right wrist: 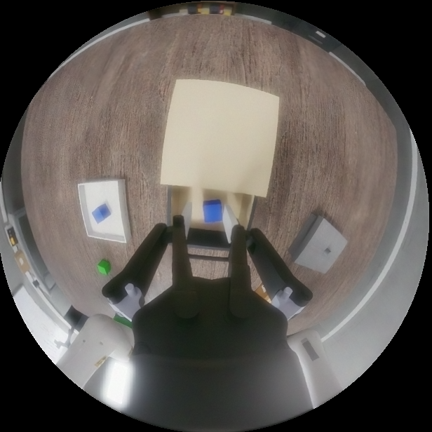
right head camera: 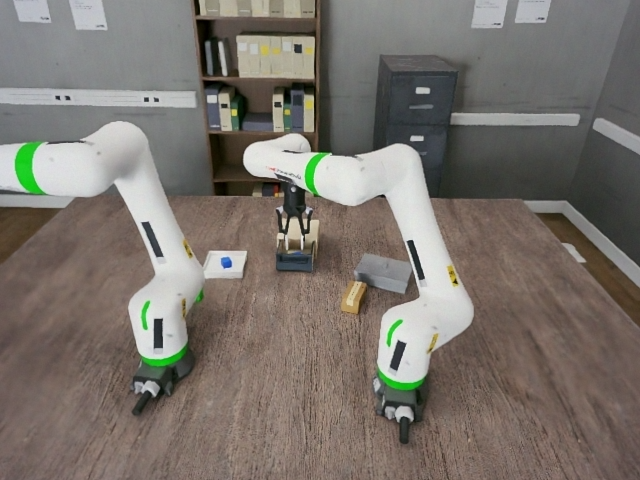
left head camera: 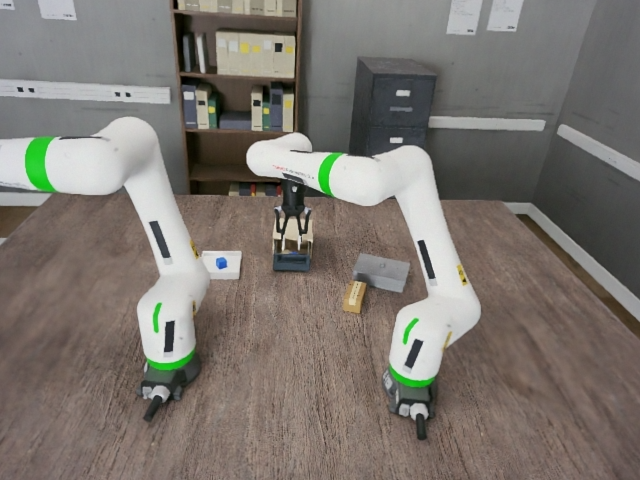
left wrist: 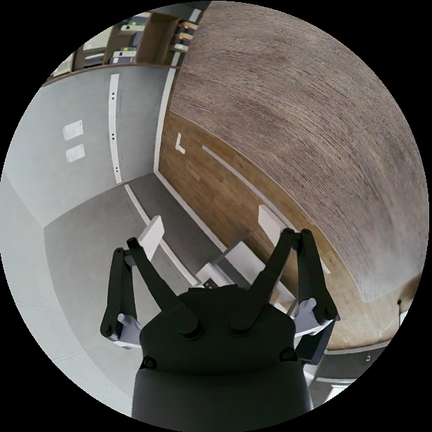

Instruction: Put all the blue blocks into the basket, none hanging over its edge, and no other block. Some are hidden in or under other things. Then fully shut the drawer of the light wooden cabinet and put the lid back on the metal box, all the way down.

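The light wooden cabinet [left head camera: 307,227] [right head camera: 314,227] [right wrist: 220,135] has its dark-fronted drawer [left head camera: 291,264] [right head camera: 294,264] pulled out. A blue block [left head camera: 293,253] [right head camera: 296,253] [right wrist: 212,211] lies in the drawer. My right gripper [left head camera: 291,241] [right head camera: 295,241] [right wrist: 207,211] is open and points down over the drawer, its fingers on either side of that block. Another blue block [left head camera: 221,262] [right head camera: 225,262] [right wrist: 101,213] lies in the shallow white basket [left head camera: 235,275] [right head camera: 237,274] [right wrist: 123,210]. The grey metal box [left head camera: 381,272] [right head camera: 383,272] [right wrist: 320,245] has a small knob on top. My left gripper [left wrist: 209,218] is open and empty, away from these things.
A green block [right wrist: 103,267] [right head camera: 200,295] lies on the table near the basket, partly behind my left arm in the right head view. A small brown box [left head camera: 354,297] [right head camera: 354,297] stands beside the metal box. My right arm reaches across above the table from the right.
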